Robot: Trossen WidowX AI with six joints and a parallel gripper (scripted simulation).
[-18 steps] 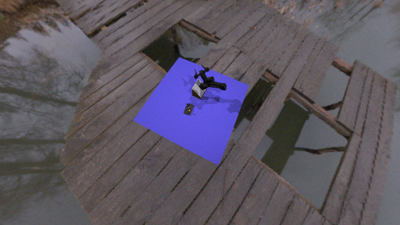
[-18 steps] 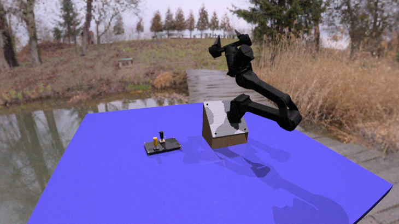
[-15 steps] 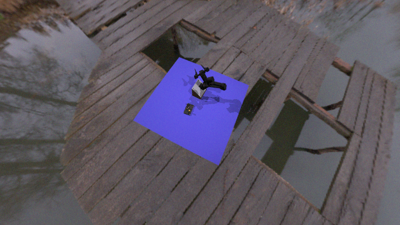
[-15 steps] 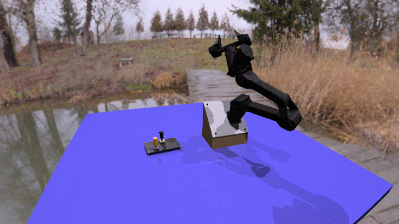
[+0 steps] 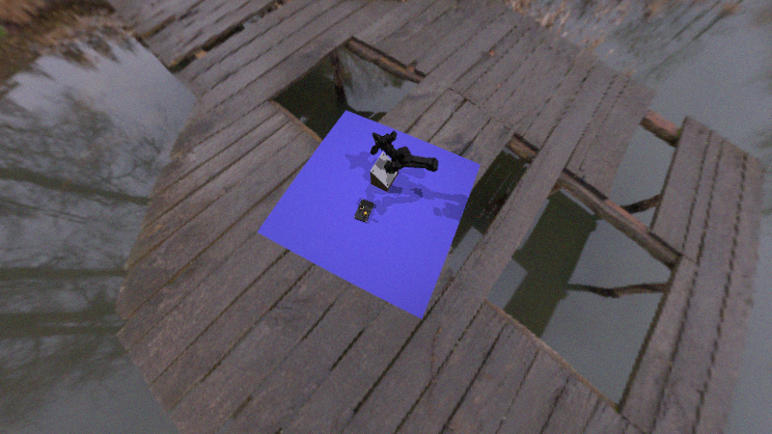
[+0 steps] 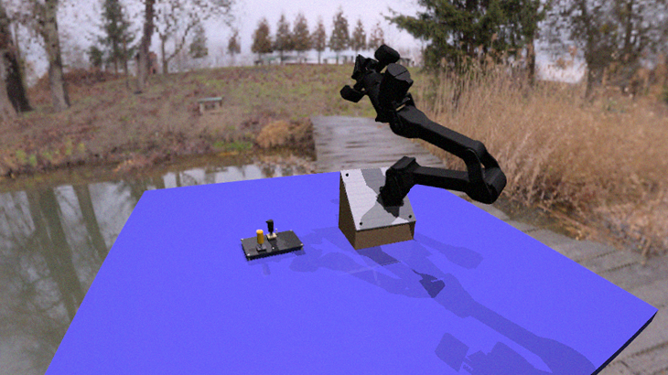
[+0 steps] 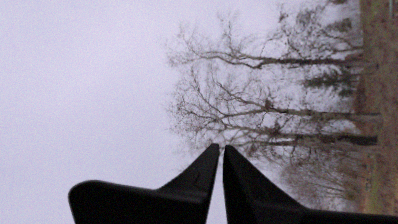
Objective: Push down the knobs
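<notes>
Now: the black knob 26 cm ahead of my gripper tip, 5 cm to the left of it and 46 cm below it. From my gripper tip the other things lie so: orange knob (29 cm ahead, 11 cm to the left, 46 cm below).
</notes>
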